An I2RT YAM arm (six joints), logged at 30 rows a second.
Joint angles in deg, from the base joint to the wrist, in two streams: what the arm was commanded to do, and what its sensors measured. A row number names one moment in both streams.
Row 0, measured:
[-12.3, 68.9, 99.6, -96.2, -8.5, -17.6]
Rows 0 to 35, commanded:
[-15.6, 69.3, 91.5, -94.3, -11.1, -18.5]
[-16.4, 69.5, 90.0, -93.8, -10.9, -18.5]
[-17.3, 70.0, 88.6, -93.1, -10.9, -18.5]
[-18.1, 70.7, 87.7, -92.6, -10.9, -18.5]
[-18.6, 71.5, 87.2, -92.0, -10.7, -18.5]
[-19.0, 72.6, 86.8, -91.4, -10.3, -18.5]
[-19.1, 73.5, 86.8, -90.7, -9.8, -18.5]
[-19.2, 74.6, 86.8, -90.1, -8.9, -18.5]
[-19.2, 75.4, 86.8, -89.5, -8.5, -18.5]
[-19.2, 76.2, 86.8, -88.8, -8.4, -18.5]
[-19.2, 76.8, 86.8, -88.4, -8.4, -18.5]
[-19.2, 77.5, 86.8, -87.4, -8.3, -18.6]
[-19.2, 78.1, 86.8, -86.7, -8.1, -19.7]
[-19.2, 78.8, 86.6, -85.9, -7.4, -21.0]
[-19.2, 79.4, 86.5, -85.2, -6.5, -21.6]
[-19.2, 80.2, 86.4, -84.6, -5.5, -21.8]
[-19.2, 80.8, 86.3, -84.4, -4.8, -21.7]
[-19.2, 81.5, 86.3, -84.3, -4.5, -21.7]
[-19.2, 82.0, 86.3, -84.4, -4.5, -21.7]
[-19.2, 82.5, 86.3, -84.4, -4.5, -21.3]
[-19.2, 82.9, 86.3, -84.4, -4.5, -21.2]
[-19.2, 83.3, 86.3, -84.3, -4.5, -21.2]
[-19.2, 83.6, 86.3, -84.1, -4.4, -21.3]
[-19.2, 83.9, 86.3, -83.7, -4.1, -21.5]
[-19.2, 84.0, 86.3, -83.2, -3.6, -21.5]
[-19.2, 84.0, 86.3, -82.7, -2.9, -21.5]
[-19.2, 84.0, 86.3, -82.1, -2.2, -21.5]
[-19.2, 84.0, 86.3, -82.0, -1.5, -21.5]
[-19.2, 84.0, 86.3, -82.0, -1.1, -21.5]
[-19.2, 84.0, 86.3, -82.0, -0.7, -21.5]
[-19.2, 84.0, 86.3, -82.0, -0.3, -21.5]
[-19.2, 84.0, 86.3, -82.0, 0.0, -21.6]
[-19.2, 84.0, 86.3, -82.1, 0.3, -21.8]
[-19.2, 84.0, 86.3, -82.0, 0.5, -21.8]
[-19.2, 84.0, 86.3, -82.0, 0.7, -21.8]
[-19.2, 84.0, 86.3, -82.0, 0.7, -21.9]
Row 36, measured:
[-18.6, 84.0, 86.4, -82.1, -0.8, -21.0]
